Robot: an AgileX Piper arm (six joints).
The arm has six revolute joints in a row. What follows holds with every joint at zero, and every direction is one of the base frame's. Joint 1 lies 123 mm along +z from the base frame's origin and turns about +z. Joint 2 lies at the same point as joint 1 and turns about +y. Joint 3 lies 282.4 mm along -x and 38.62 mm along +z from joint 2 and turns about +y. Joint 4 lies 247.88 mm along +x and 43.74 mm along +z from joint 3 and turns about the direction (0.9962, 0, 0.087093). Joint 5 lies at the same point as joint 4 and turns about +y. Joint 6 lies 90.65 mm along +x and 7.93 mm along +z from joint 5 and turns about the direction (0.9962, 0, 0.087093). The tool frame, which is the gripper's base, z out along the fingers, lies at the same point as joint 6; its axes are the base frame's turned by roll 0, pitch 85.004 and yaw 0 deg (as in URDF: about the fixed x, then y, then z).
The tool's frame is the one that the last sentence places.
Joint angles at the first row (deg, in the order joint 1, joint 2, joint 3, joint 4, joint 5, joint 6):
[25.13, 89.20, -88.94, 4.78, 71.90, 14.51]
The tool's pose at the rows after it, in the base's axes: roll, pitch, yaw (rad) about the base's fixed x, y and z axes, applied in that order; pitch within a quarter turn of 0, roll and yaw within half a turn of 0; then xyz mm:
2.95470, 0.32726, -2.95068, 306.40, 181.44, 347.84
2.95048, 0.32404, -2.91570, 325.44, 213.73, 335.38
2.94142, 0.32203, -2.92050, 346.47, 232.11, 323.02
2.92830, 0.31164, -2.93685, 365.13, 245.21, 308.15
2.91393, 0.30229, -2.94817, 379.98, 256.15, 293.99
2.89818, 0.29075, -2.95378, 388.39, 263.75, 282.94
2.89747, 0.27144, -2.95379, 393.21, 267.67, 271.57
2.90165, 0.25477, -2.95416, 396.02, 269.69, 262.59
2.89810, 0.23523, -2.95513, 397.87, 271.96, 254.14
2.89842, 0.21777, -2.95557, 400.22, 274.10, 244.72
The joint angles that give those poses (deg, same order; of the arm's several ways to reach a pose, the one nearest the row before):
[29.53, 97.26, -95.08, 4.55, 71.79, 16.20]
[32.28, 104.30, -101.82, 4.58, 71.53, 16.90]
[32.82, 110.43, -108.06, 4.83, 71.54, 17.61]
[32.82, 115.82, -113.21, 5.42, 71.54, 18.39]
[32.82, 120.43, -117.65, 6.19, 71.53, 18.85]
[32.86, 123.41, -120.27, 7.19, 71.44, 18.99]
[32.86, 125.36, -121.21, 7.64, 71.45, 18.99]
[32.86, 126.61, -121.49, 7.76, 71.44, 19.08]
[32.86, 127.72, -121.64, 8.36, 71.44, 19.08]
[32.86, 128.95, -121.81, 8.72, 71.32, 19.08]

